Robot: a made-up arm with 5 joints.
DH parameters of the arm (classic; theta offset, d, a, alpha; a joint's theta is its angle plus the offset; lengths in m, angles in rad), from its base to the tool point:
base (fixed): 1.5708 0 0.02 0
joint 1: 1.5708 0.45 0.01 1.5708
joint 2: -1.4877 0 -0.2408 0
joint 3: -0.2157 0 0.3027 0
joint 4: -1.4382 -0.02 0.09 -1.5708
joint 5: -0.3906 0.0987 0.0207 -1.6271
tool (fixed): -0.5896 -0.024 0 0
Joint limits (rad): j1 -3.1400..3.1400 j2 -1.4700..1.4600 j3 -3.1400..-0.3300 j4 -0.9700..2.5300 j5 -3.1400..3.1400
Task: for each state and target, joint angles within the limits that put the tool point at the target. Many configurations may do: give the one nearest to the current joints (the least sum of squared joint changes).
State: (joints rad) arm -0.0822 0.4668 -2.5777 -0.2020 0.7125
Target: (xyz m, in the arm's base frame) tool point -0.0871 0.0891 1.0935
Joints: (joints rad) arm -0.6779 -0.0835 -2.8796 -0.1761 0.5976
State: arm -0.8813 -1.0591 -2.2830 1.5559 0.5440
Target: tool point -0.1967 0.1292 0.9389
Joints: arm -0.5045 -1.2560 -2.0837 1.8158 0.5443
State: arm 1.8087 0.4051 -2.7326 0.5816 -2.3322
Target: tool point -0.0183 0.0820 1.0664
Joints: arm 2.2501 -0.3118 -2.5566 1.0410 -2.0421
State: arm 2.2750 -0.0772 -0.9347 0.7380 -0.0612
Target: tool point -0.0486 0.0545 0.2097
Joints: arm 2.3493 0.5525 -0.3300 0.8986 -0.0355
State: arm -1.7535 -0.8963 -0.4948 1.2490 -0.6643
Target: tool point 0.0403 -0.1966 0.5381
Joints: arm -1.4326 -0.8850 -0.5542 1.2139 -0.6393
